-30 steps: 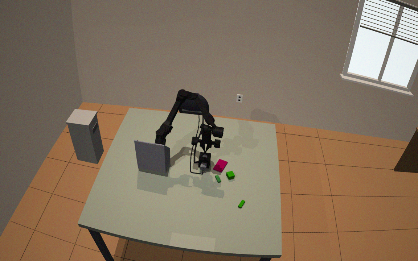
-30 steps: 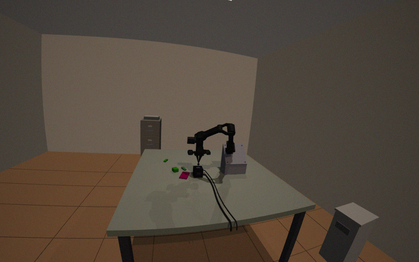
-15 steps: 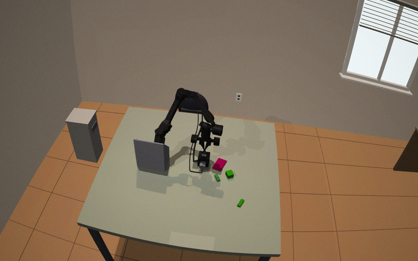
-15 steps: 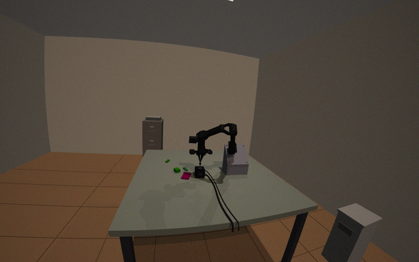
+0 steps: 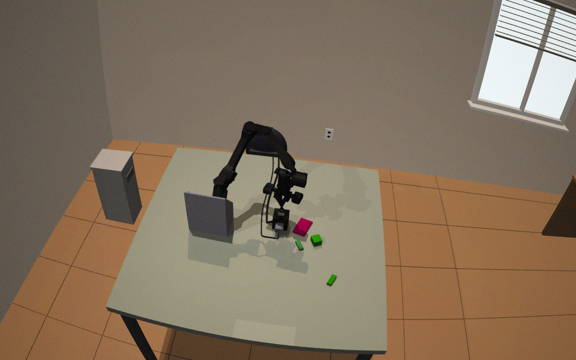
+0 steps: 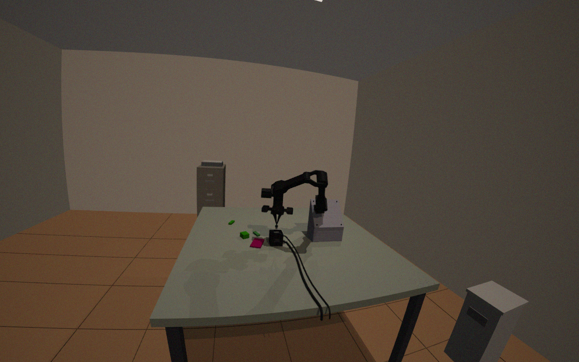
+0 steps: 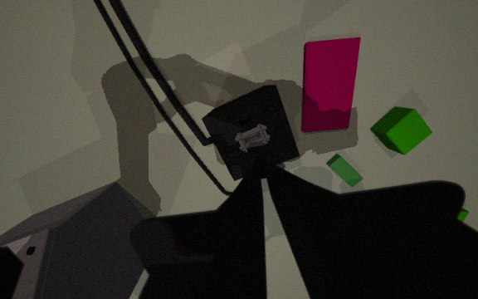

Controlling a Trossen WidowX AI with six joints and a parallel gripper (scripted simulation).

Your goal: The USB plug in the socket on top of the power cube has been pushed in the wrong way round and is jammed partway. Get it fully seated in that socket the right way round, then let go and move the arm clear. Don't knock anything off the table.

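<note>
My gripper tip is 2 cm above the USB plug. Round my gripper tip: green block (19 cm ahead, 9 cm to the right, 12 cm below); then magenta flat block (11 cm ahead, 13 cm below).
</note>
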